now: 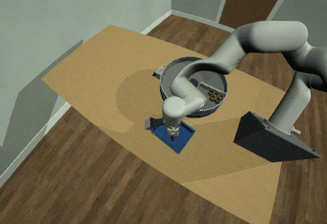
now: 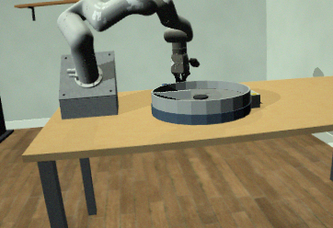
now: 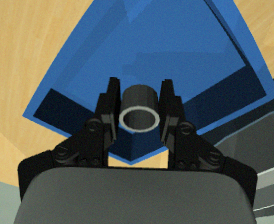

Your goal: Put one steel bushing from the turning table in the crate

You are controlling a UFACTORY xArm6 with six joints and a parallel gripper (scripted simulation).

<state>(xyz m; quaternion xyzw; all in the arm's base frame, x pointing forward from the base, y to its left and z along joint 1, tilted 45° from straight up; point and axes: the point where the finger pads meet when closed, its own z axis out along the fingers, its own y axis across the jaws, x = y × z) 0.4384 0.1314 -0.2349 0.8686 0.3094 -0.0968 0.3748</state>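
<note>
Right now the blue crate is 1 cm behind my hand, 1 cm to the right of it and 4 cm below it. The rest, counted from my hand: round grey turning table: 5 cm ahead, 34 cm to the right, 1 cm below.
</note>
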